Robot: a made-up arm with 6 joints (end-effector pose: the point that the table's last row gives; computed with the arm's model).
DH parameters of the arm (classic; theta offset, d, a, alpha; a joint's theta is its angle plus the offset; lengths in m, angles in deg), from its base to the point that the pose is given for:
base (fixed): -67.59 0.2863 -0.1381 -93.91
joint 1: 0 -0.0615 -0.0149 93.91
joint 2: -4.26 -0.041 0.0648 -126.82
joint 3: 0 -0.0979 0.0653 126.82
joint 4: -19 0.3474 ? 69.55
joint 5: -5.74 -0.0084 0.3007 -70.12
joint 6: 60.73 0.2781 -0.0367 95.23
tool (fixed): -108.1 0.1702 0 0
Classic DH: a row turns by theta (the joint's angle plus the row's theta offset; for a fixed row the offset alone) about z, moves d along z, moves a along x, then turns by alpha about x.
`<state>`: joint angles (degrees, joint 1 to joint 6).
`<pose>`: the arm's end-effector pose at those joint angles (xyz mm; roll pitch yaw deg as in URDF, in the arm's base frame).
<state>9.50 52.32 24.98 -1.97 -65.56 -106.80</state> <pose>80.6 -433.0 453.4 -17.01 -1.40 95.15</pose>
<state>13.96 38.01 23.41 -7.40 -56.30 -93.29</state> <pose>-89.0 -492.7 453.7 -30.07 0.14 81.60</pose>
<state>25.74 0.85 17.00 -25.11 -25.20 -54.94</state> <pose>-481.8 -442.0 578.6 -57.43 20.19 61.82</pose>
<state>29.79 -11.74 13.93 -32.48 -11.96 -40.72</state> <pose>-547.1 -393.1 683.6 -59.94 30.89 64.85</pose>
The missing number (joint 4, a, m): 0.0316
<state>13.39 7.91 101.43 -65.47 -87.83 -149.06</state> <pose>-398.3 -157.4 506.7 140.44 70.02 27.20</pose>
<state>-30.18 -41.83 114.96 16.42 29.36 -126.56</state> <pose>-828.4 -114.4 237.2 -25.43 25.37 6.91</pose>
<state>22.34 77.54 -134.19 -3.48 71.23 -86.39</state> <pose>-339.9 -523.0 80.1 47.02 -48.29 96.46</pose>
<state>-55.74 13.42 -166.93 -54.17 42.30 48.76</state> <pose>-1003.0 -175.1 207.5 -103.54 -37.89 70.03</pose>
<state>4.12 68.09 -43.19 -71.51 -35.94 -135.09</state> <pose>-196.6 -300.3 717.0 -63.50 27.04 53.78</pose>
